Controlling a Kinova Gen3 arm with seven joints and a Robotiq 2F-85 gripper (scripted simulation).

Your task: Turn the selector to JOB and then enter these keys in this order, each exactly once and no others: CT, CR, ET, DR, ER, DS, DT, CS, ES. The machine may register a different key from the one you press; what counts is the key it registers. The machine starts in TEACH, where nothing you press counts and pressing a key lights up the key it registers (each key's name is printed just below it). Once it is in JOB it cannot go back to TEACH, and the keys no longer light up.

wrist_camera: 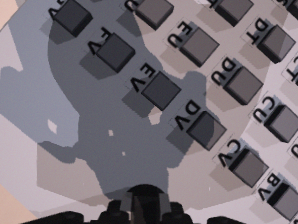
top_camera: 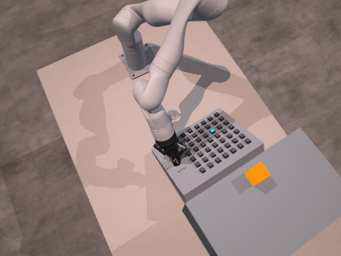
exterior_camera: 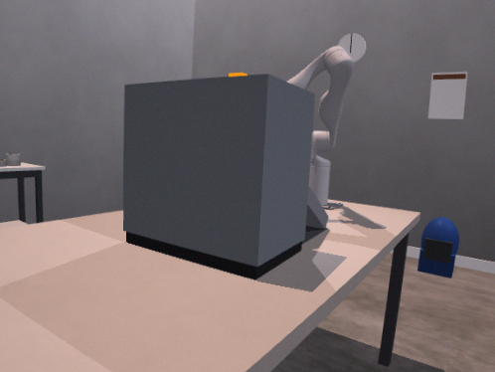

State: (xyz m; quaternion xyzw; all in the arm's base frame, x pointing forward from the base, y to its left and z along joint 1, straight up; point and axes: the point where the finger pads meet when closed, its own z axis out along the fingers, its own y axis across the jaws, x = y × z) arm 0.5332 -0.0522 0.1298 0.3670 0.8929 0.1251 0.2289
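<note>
Right now my hand is 1 cm short of the black selector knob and 1 cm above it. The rest, counted from my hand: sloped keypad panel: 11 cm to the left, 6 cm below, 2 cm ahead.
</note>
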